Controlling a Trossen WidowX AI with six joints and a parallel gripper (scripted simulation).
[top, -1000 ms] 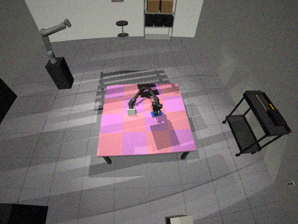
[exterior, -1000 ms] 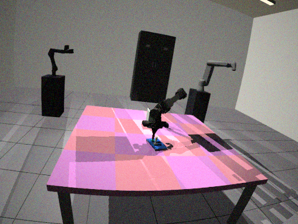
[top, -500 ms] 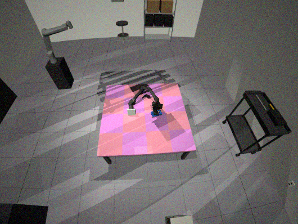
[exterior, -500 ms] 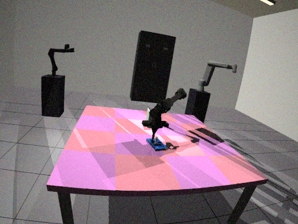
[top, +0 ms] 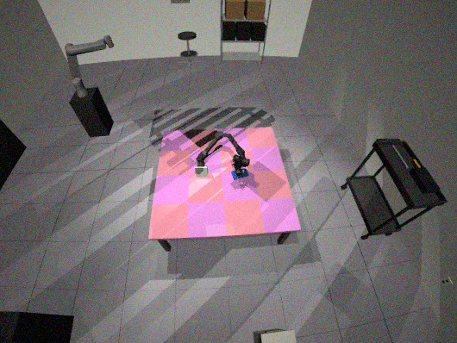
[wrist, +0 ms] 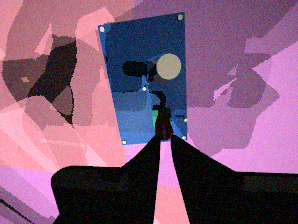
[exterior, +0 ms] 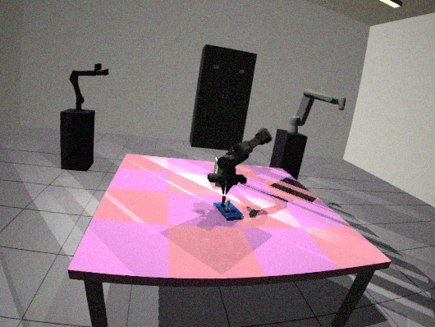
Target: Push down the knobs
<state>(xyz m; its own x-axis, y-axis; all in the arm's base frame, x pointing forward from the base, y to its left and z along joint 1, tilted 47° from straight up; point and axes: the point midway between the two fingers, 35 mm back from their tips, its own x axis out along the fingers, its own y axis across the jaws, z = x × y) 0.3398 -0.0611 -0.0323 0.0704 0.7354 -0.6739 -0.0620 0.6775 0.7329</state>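
Now: gripper tip 20 mm above the red knob.
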